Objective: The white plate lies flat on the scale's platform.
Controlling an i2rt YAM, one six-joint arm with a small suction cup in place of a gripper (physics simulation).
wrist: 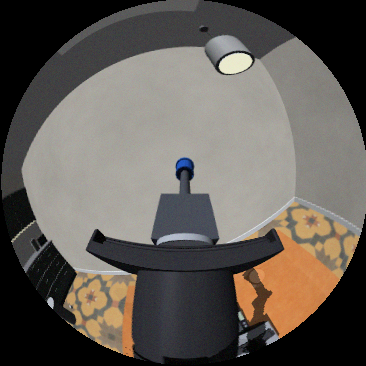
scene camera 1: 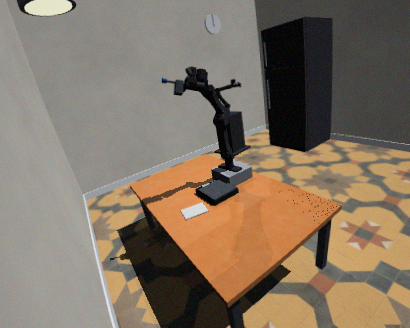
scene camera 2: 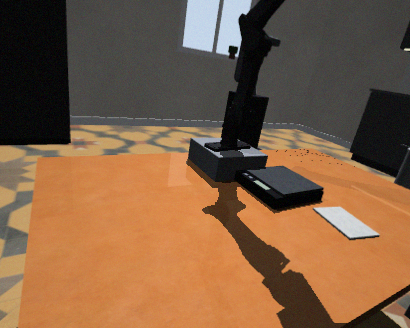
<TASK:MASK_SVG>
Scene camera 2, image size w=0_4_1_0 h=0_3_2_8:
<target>white plate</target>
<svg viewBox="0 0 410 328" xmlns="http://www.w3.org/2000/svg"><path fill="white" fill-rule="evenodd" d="M313 208L316 213L349 240L380 236L380 234L342 207Z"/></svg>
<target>black scale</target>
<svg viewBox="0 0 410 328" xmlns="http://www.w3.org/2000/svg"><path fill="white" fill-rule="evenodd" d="M234 180L272 209L318 201L322 199L324 194L322 186L285 166L248 168L244 171L236 170Z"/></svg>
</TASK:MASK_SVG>
